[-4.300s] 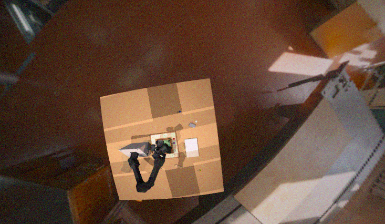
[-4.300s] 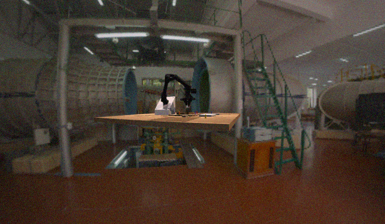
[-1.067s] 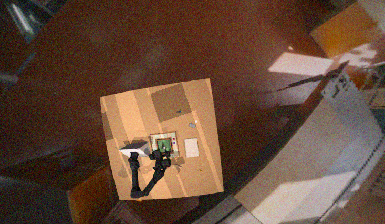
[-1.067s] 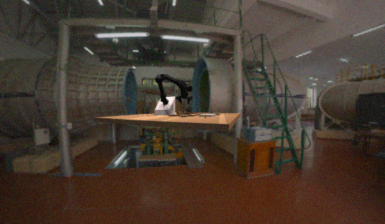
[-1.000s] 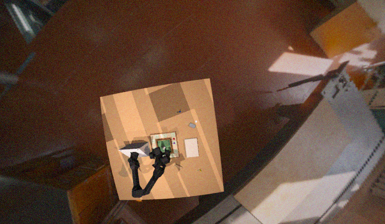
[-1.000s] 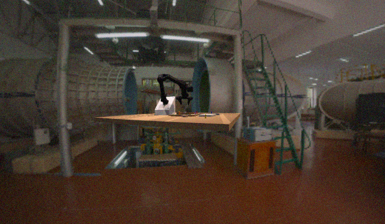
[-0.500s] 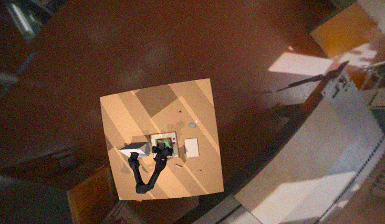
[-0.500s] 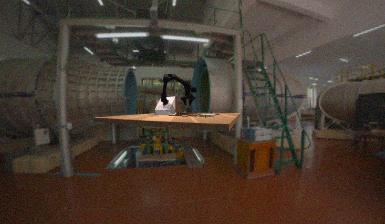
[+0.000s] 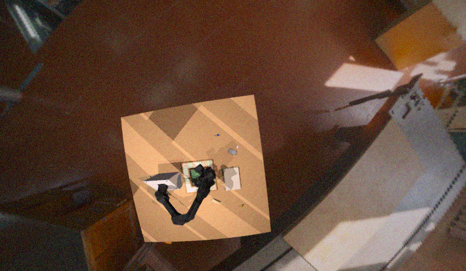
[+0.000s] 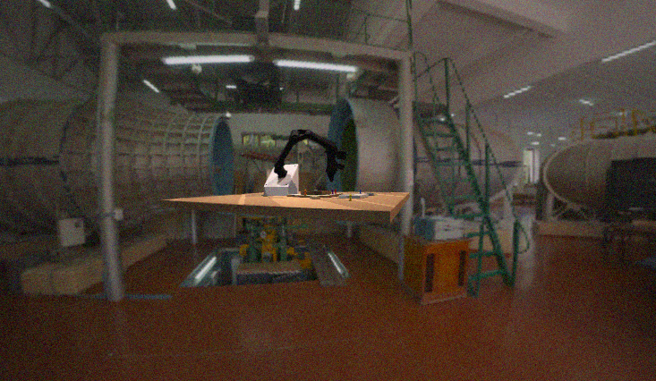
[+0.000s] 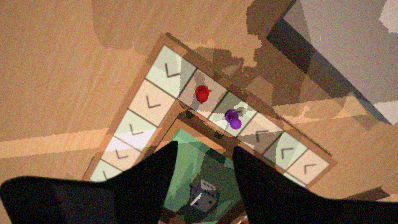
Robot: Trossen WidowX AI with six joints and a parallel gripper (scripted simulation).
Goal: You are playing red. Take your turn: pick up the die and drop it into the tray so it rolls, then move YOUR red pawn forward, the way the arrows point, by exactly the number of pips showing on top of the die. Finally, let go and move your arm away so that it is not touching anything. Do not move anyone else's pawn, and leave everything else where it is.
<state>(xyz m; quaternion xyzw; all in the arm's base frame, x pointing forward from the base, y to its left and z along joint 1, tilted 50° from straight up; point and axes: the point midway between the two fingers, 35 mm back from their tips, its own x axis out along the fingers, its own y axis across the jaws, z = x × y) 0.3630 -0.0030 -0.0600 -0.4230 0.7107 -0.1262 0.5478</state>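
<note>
The red pawn lies 20 mm ahead of my gripper tip, 20 mm to the left of it and 70 mm below it. Round my gripper tip: purple pawn: 20 mm ahead, 30 mm to the right, 70 mm below; then green tray: 90 mm behind, 50 mm to the right, 90 mm below; then die: 100 mm behind, 60 mm to the right, 70 mm below.
</note>
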